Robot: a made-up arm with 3 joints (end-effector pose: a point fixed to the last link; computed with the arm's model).
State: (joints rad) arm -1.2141 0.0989 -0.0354
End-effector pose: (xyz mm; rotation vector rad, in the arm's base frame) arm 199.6 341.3 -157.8 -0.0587 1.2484 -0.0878
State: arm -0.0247 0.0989 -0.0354
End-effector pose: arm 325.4 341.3 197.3 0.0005 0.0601 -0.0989
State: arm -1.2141 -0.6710 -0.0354
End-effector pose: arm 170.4 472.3 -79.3 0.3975 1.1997 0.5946
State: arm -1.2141 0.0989 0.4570
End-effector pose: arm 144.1 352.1 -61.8 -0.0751 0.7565 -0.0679
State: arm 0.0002 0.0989 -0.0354
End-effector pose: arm 323.2 341.3 205.4 0.0018 0.0352 -0.0989
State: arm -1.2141 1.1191 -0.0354
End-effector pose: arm 177.0 149.6 -97.2 -0.6604 1.1096 -0.9878
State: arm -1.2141 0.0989 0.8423
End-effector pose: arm 72.4 359.2 -12.2 -0.0852 0.3715 -0.0514
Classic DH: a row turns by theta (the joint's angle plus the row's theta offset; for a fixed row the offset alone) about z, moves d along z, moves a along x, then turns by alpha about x. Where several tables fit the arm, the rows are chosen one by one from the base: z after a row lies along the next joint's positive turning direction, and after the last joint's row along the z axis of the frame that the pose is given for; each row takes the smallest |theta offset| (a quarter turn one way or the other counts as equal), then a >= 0, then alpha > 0; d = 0 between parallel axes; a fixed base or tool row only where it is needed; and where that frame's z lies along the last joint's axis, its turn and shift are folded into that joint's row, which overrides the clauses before.
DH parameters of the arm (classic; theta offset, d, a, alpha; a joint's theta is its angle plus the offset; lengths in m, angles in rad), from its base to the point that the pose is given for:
base (fixed): 0 0.1127 0 1.5708
joint 1: 0 -0.3033 0.1196 1.5708
joint 2: 0 0.1353 0.1808 -1.5708
joint 3: 0 -0.0579 0.01 -1.5708
tool (fixed): 0 0.2284 0 0

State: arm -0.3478 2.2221 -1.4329
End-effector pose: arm -115.8 -56.6 33.6 1.2412 0.9252 -2.0587
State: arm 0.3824 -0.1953 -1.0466
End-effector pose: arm 460.7 434.5 266.0 -0.1303 0.6621 0.1503
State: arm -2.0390 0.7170 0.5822
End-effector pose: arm -38.4 305.2 -98.3 -0.7556 1.3892 -0.2012
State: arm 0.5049 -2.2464 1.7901
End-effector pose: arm 174.1 232.5 8.7 1.5285 -1.1164 2.0418
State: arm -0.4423 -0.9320 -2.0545
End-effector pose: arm 162.8 641.6 -241.4 -0.8680 2.2684 0.8328
